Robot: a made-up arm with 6 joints.
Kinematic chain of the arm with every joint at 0, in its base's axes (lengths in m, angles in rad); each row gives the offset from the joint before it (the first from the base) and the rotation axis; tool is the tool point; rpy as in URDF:
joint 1: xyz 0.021 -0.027 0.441 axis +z
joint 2: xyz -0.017 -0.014 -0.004 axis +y
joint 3: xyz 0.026 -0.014 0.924 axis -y
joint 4: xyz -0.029 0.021 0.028 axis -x
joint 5: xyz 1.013 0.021 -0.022 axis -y
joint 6: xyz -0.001 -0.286 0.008 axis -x
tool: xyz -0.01 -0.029 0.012 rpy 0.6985 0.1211 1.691
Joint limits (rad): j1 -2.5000..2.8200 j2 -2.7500..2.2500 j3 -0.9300..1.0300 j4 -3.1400..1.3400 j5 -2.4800..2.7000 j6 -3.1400..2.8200
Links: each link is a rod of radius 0.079 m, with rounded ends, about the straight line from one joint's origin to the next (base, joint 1, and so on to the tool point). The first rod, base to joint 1, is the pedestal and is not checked.
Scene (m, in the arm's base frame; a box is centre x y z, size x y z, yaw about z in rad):
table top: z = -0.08
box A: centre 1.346 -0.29 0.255 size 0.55 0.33 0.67 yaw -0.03
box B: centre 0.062 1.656 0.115 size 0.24 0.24 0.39 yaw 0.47
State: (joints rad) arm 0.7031 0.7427 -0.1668 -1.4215 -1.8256 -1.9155
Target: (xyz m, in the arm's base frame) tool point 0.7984 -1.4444 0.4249
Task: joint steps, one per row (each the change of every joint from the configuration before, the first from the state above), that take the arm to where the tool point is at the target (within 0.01 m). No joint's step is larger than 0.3 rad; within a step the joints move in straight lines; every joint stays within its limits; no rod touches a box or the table.
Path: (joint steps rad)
1: -0.2794 -0.0939 0.1699 0.0519 -0.0087 0.0008
2: -0.2793 -0.0940 0.1699 0.0519 -0.0086 0.0008
3: -0.2794 -0.0939 0.1700 0.0519 -0.0087 0.0008
4: -0.2848 0.1723 0.1032 0.0614 -0.0101 0.0017
5: -0.2849 0.1724 0.1033 0.0614 -0.0101 0.0017
6: -0.2849 0.1723 0.1033 0.0614 -0.0101 0.0017

